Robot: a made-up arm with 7 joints.
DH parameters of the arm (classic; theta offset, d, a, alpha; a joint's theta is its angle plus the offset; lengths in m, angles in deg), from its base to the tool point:
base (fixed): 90 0.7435 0.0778 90
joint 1: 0 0.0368 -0.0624 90
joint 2: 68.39 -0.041 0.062 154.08
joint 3: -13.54 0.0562 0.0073 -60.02
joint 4: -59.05 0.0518 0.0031 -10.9
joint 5: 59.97 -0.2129 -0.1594 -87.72
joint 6: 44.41 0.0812 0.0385 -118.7
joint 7: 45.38 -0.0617 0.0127 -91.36
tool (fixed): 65.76 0.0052 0 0
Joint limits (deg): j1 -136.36..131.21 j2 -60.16..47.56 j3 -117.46..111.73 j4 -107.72..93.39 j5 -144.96..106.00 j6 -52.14..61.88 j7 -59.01..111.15
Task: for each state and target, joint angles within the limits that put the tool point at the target. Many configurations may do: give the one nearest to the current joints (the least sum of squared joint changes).
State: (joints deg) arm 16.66 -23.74 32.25 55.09 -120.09 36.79 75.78
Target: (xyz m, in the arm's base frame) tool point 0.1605 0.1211 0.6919
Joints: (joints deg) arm -7.34 -49.01 57.51 63.51 -118.24 -1.28 79.93
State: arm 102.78 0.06 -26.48 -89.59 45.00 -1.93 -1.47
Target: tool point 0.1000 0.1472 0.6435
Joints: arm 83.69 -6.89 -26.17 -86.76 45.05 -12.65 -0.28
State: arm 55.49 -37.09 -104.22 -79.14 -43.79 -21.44 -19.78
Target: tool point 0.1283 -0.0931 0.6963
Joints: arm 44.63 -38.61 -75.69 -93.27 -49.10 -33.32 -20.07
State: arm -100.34 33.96 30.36 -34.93 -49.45 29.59 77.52
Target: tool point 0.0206 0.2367 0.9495
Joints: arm -128.58 47.56 -12.44 -33.82 -61.91 43.80 73.14
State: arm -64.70 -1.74 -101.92 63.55 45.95 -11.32 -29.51
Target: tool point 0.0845 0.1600 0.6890
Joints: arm -37.79 40.35 -94.31 39.41 14.03 -21.98 -26.69
